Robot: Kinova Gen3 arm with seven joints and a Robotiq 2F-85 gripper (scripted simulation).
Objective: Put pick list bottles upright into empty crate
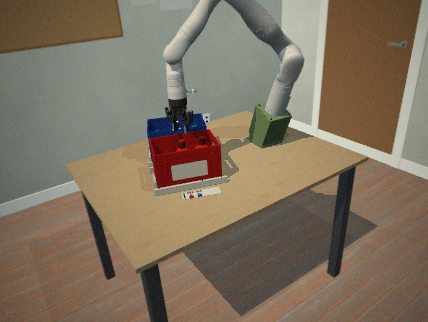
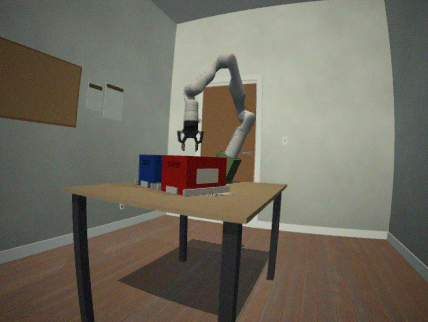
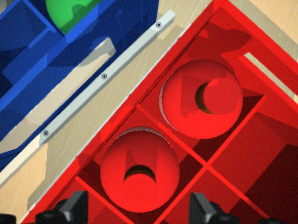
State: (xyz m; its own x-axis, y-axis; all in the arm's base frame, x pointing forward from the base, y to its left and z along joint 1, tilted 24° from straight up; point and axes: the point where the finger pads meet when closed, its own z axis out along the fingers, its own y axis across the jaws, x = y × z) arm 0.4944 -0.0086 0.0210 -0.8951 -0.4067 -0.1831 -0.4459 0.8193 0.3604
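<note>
Right now the blue-label bottle is 50 mm ahead of my hand, 170 mm to the right of it and 130 mm below it. The rest, counted from my hand: red crate: 10 mm ahead, 40 mm to the left, 130 mm below; then blue crate: 50 mm behind, 190 mm to the right, 130 mm below; then green-label bottle: 120 mm behind, 120 mm to the right, 130 mm below.
</note>
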